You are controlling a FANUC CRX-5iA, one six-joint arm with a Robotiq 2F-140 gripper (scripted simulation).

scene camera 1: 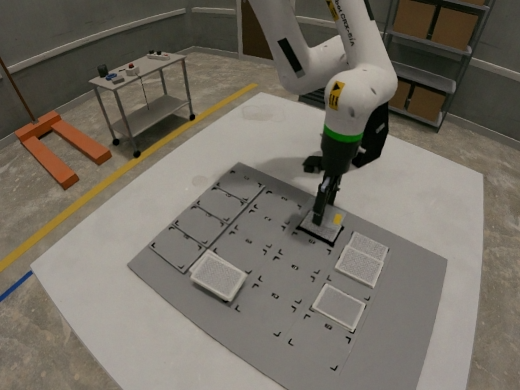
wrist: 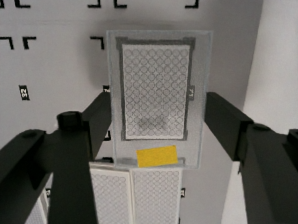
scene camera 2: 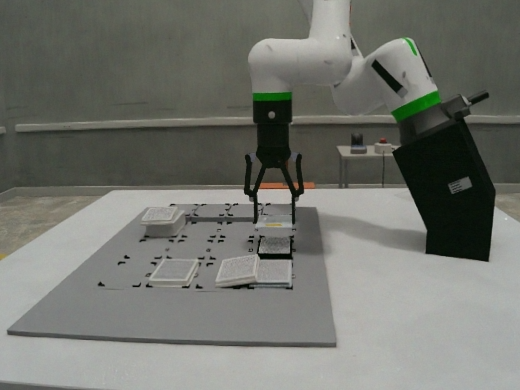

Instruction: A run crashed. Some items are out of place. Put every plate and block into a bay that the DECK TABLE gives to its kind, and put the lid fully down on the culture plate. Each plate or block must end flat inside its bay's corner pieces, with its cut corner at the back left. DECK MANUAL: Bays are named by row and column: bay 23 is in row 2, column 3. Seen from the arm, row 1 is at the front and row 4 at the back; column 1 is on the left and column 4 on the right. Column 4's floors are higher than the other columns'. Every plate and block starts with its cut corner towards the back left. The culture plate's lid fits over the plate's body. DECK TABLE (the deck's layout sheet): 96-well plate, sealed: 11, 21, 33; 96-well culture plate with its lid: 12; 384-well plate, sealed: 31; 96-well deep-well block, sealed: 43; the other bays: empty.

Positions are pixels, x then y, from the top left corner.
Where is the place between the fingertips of my gripper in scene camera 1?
At 322, 213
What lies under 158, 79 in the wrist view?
A culture plate lid.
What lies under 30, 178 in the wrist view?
My gripper.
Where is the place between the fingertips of my gripper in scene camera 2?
274, 222
